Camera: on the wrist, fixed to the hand. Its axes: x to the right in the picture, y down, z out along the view.
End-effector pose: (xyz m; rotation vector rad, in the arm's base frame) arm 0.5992 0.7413 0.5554 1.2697 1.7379 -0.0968
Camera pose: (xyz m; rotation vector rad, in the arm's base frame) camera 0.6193 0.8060 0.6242 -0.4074 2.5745 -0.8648
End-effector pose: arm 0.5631 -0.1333 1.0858 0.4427 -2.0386 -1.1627
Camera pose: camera 0.6150 -0.1267 1.1669 2.3219 -1.1606 -1.6727
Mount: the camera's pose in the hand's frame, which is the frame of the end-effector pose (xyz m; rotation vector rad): -0.0041 0.0752 -0.0604 0.0272 0.2915 -1.6122
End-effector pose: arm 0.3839 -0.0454 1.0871 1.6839 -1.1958 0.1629
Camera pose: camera 0.3493 0.0053 1.1617 2.0541 0.5698 -0.5517
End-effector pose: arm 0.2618 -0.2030 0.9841 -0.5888 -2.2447 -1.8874
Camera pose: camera 0.2866 -0.2526 1.0631 -1.2909 1.7239 1.3263
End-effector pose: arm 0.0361 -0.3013 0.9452 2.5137 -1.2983 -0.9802
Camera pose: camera 0.0204 -0.3540 1.0246 -2.6773 -0.9030 0.4678
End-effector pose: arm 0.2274 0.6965 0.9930 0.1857 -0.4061 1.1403
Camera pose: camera 0.1708 0.7450 0.9316 0.2768 0.0918 -0.4232
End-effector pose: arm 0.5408 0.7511 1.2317 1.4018 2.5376 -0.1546
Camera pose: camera 0.5970 0.8004 1.2928 0.8646 -2.8552 0.2094
